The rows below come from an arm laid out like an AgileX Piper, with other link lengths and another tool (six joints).
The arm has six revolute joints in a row. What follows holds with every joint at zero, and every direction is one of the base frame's. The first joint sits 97.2 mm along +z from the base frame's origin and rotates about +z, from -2.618 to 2.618 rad. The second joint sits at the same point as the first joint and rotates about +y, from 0 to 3.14 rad. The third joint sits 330.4 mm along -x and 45.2 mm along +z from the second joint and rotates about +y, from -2.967 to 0 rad. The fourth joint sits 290 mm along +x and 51.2 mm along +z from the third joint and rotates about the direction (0.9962, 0, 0.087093), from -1.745 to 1.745 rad. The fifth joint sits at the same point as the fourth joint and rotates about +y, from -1.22 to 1.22 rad. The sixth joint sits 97 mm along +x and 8.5 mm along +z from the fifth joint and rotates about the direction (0.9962, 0, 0.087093), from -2.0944 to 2.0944 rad. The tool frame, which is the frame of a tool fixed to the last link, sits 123.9 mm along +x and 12 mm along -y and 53 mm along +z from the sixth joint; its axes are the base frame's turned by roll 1.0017, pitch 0.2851 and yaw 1.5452 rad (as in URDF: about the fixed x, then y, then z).
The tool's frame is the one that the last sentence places.
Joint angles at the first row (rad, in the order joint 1, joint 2, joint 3, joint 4, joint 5, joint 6):
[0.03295 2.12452 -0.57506 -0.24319 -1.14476 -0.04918]
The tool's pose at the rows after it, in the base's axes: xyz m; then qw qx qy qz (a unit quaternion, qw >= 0):
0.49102 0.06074 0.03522 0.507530 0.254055 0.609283 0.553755
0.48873 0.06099 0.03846 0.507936 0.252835 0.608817 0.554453
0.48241 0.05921 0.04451 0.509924 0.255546 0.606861 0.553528
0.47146 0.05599 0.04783 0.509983 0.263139 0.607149 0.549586
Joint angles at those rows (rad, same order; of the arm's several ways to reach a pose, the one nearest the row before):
[0.03296 2.12452 -0.57504 -0.24544 -1.14476 -0.04918]
[0.03293 2.11266 -0.56586 -0.24698 -1.14476 -0.04917]
[0.03296 2.08536 -0.54006 -0.24015 -1.14476 -0.04701]
[0.03294 2.05433 -0.49883 -0.22749 -1.14477 -0.04529]

